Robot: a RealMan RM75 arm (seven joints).
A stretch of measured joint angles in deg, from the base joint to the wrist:
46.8, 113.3, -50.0, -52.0, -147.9, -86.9, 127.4
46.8, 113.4, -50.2, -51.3, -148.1, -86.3, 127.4
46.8, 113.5, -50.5, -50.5, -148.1, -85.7, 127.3
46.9, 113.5, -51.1, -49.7, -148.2, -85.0, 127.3
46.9, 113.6, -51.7, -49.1, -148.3, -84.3, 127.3
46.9, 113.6, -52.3, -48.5, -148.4, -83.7, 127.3
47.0, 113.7, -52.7, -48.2, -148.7, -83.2, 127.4
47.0, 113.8, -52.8, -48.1, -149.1, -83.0, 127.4
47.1, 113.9, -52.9, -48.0, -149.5, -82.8, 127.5
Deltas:
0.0, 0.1, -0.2, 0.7, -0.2, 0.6, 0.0
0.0, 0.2, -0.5, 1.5, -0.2, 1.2, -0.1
0.1, 0.2, -1.1, 2.3, -0.3, 1.9, -0.1
0.1, 0.3, -1.7, 2.9, -0.4, 2.6, -0.1
0.1, 0.3, -2.3, 3.5, -0.5, 3.2, -0.1
0.2, 0.4, -2.7, 3.8, -0.8, 3.7, 0.0
0.2, 0.5, -2.8, 3.9, -1.2, 3.9, 0.0
0.3, 0.6, -2.9, 4.0, -1.6, 4.1, 0.1

